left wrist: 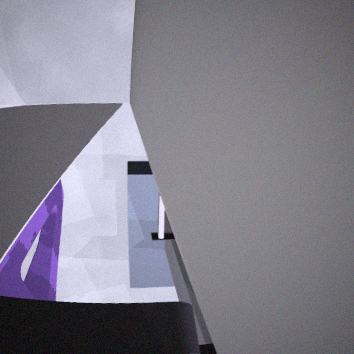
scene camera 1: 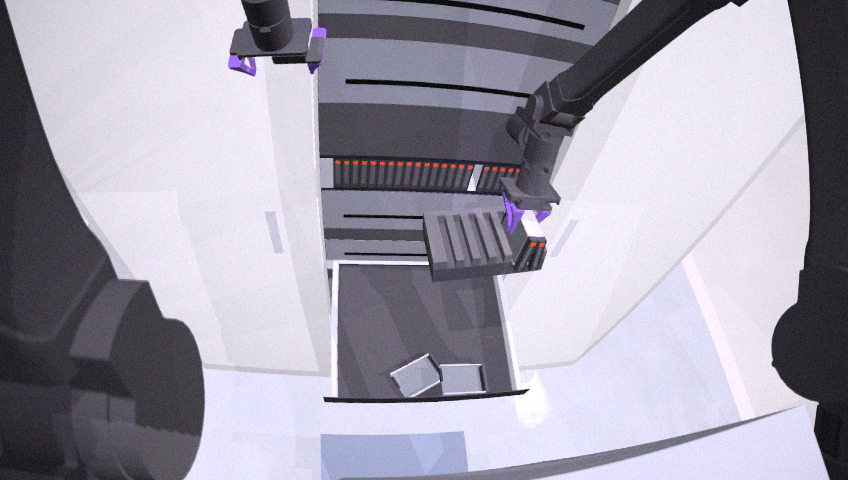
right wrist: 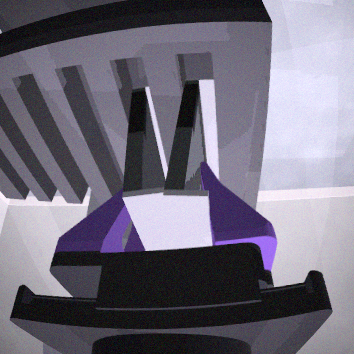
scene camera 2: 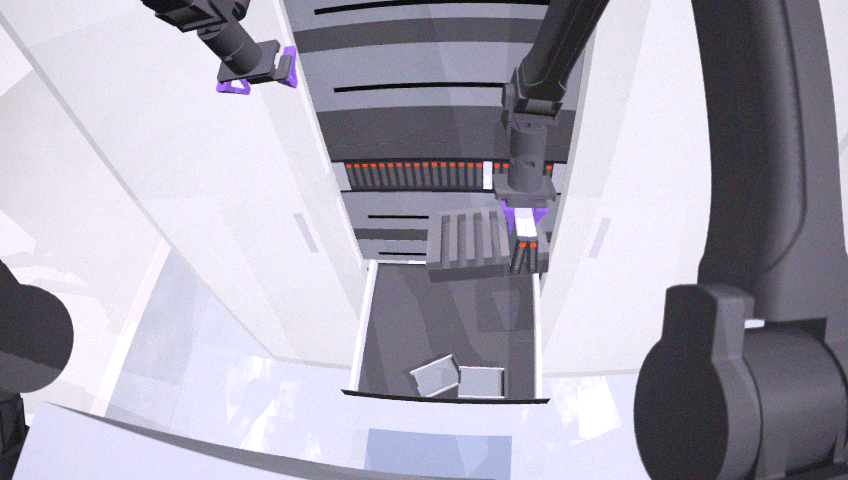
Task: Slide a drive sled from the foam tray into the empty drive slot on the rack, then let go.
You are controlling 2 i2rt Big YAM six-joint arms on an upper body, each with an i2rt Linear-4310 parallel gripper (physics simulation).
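Places are measured from the left arm's base along level axes (x back, y left, z down), in millimetres.
Pixels of known places: left gripper, fingertip midpoint: [scene camera 1: 283, 71] [scene camera 2: 272, 88]; right gripper, fingertip midpoint: [scene camera 1: 517, 233].
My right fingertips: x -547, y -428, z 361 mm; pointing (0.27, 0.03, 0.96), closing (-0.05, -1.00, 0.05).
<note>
For each thing: its top centre in the pictures, then the offset to it from my right fingertips. "pt": a spot on its surface instead.
- grey foam tray at its top centre: [right wrist: 75, 172] [scene camera 2: 488, 225] [scene camera 1: 489, 226] dx -11, dy +55, dz -4 mm
- open drawer at a spot on its surface: [scene camera 1: 374, 309] pt dx -35, dy +250, dz +366 mm
My right gripper [scene camera 1: 528, 222] [scene camera 2: 524, 218] [right wrist: 174, 172] is shut on two drive sleds side by side, dark with orange tips and white sides [scene camera 1: 537, 244] [scene camera 2: 532, 252] [right wrist: 185, 155]. Their far ends sit in slots of the grey foam tray [scene camera 1: 476, 271] [scene camera 2: 470, 273] [right wrist: 240, 100], which hangs from them, raised over the drawer's back edge. Its other slots in view are empty. The empty drive slot [scene camera 1: 473, 179] [scene camera 2: 487, 175] is a pale gap in the rack's orange-tipped drive row, above and left of the right gripper in both scene views. My left gripper [scene camera 1: 278, 68] [scene camera 2: 261, 88] is open and empty at upper left.
An open drawer [scene camera 1: 374, 309] [scene camera 2: 392, 315] juts out below the rack. Two shallow metal pieces [scene camera 1: 462, 378] [scene camera 2: 482, 381] lie near its front. White cabinet panels [scene camera 1: 232, 267] [scene camera 2: 267, 267] flank the rack on both sides. Flat rack panels lie above and below the drive row.
</note>
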